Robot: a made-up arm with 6 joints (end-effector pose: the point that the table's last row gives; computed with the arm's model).
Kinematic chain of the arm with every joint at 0, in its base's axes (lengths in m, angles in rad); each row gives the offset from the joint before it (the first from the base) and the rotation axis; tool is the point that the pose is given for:
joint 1: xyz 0 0 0.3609 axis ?
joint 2: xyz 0 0 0 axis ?
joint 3: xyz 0 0 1.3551 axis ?
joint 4: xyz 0 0 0 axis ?
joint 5: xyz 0.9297 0 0 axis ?
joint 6: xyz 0 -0.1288 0 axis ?
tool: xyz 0 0 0
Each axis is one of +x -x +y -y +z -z.
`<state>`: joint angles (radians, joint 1 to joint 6).
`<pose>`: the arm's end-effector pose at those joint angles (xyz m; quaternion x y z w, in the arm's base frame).
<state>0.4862 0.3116 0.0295 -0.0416 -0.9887 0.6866</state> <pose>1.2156 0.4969 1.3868 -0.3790 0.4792 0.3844 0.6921</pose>
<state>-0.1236 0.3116 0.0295 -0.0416 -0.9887 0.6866</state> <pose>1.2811 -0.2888 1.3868 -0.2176 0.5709 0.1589 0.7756</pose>
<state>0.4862 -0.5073 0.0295 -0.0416 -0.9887 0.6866</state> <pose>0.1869 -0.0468 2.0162 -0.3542 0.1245 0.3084 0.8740</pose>
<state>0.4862 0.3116 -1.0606 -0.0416 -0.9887 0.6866</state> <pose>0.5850 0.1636 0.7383 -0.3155 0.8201 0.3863 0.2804</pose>
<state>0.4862 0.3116 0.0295 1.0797 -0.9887 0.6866</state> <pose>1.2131 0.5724 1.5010 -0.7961 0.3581 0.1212 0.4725</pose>
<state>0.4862 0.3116 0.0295 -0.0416 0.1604 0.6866</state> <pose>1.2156 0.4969 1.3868 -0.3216 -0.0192 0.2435 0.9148</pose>
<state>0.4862 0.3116 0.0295 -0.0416 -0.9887 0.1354</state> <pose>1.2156 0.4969 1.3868 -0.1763 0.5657 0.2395 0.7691</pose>
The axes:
joint 1: +z
joint 2: +y
joint 3: -y
joint 4: -x
joint 5: -y
joint 6: -x

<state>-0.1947 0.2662 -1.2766 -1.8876 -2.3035 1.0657</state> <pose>0.2630 -0.0110 0.7355 0.7782 0.2471 0.5160 0.2589</pose>
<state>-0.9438 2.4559 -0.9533 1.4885 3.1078 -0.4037</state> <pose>-0.0511 0.0525 -0.5659 0.7589 -0.2837 -0.3512 0.4692</pose>
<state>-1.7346 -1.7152 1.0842 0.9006 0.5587 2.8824</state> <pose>0.2881 2.2336 0.3828 -0.2546 -0.1216 0.4540 0.8451</pose>
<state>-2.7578 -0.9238 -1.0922 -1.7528 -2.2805 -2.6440</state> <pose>0.1811 0.0480 0.8970 -0.8398 0.1462 -0.2276 0.4707</pose>
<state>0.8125 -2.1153 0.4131 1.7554 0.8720 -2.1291</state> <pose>-1.3873 -1.4302 0.0904 0.0193 -0.8657 0.4205 0.2708</pose>
